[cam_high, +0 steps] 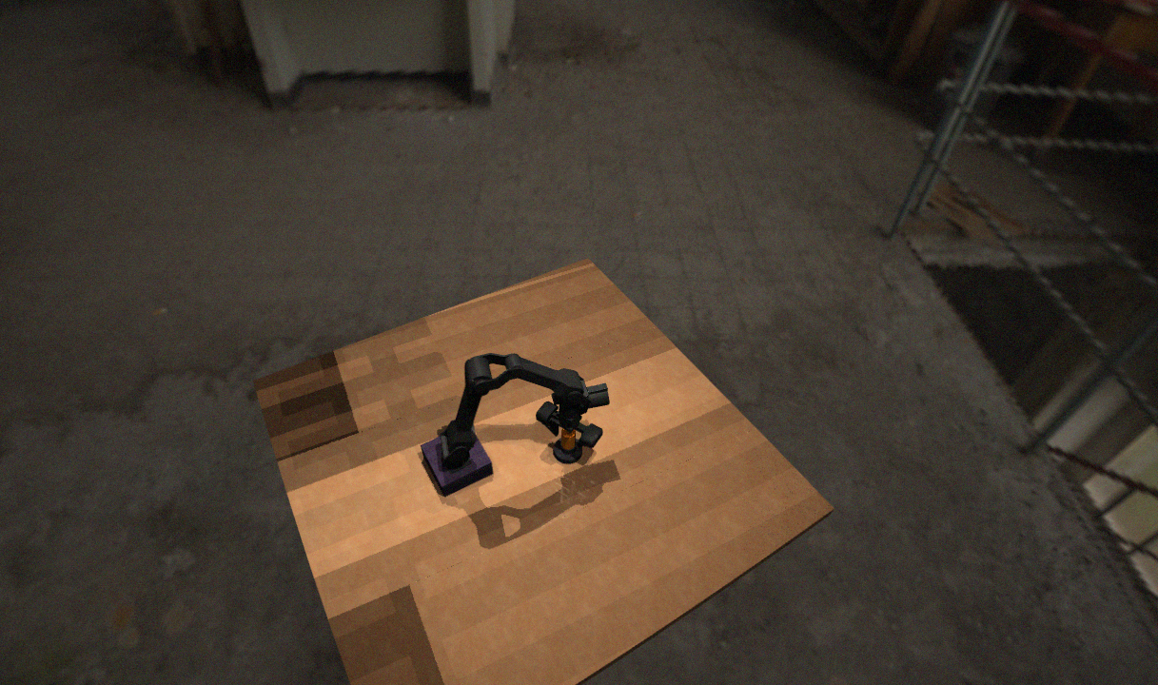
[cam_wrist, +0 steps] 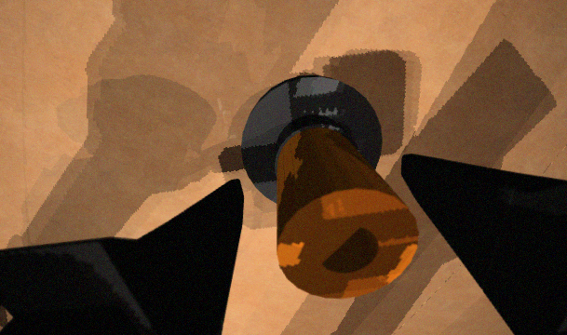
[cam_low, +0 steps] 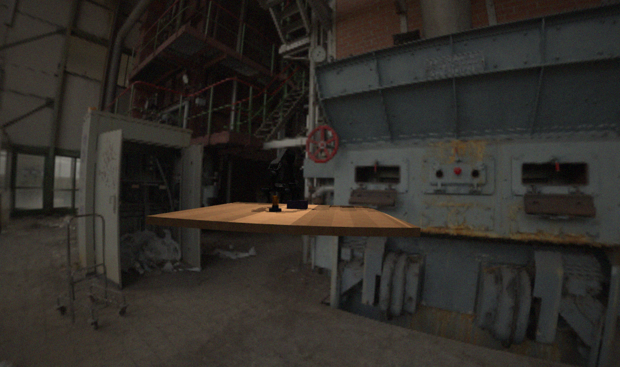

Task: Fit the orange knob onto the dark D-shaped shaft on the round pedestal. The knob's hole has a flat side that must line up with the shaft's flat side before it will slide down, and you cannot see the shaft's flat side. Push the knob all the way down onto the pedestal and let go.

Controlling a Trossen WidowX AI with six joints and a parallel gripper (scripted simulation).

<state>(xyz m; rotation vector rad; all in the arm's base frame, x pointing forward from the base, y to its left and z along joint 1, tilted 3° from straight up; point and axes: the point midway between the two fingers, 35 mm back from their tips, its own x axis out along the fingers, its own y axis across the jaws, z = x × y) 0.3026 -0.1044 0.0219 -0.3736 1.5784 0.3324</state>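
Right now my gripper tip is 20 mm below the orange knob. The rest, counted from my gripper tip: dark pedestal (20 mm below).
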